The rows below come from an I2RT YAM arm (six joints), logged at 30 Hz.
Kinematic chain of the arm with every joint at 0, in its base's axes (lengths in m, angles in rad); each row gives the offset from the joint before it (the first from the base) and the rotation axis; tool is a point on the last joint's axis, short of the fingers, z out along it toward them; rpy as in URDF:
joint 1: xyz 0 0 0.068 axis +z
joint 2: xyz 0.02 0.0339 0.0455 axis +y
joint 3: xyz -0.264 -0.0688 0 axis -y
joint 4: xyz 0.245 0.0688 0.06 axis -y
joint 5: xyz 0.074 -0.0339 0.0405 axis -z
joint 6: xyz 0.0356 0 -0.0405 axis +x
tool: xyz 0 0 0 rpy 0 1.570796 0
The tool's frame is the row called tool.
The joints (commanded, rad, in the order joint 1, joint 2, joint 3, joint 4, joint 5, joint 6), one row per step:
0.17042, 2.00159, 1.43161, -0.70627, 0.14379, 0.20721
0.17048, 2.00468, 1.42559, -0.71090, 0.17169, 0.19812
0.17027, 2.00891, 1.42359, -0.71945, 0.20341, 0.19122
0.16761, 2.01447, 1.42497, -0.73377, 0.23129, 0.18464
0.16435, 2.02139, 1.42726, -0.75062, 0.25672, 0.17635
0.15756, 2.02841, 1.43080, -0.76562, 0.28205, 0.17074
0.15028, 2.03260, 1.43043, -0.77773, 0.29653, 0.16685
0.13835, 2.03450, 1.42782, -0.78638, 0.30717, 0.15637
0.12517, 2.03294, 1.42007, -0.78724, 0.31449, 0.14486
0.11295, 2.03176, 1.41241, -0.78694, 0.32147, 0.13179
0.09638, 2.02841, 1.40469, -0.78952, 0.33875, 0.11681
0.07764, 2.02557, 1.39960, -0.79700, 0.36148, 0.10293
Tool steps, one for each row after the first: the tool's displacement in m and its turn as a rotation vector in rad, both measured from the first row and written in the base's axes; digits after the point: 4 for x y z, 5 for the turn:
-0.0013, -0.0012, -0.0028, -0.03145, 0.00998, 0.00075
-0.0022, -0.0026, -0.0050, -0.06606, 0.02037, -0.00151
-0.0029, -0.0047, -0.0069, -0.09758, 0.03529, -0.00486
-0.0036, -0.0071, -0.0091, -0.12772, 0.05404, -0.00588
-0.0038, -0.0107, -0.0109, -0.15635, 0.06996, -0.01262
-0.0045, -0.0142, -0.0127, -0.17370, 0.08562, -0.01851
-0.0053, -0.0194, -0.0142, -0.18818, 0.10016, -0.02193
-0.0064, -0.0250, -0.0155, -0.19852, 0.10966, -0.02522
-0.0075, -0.0302, -0.0169, -0.20869, 0.11877, -0.02601
-0.0089, -0.0374, -0.0175, -0.22895, 0.12879, -0.03155
-0.0104, -0.0456, -0.0175, -0.25416, 0.14177, -0.04107

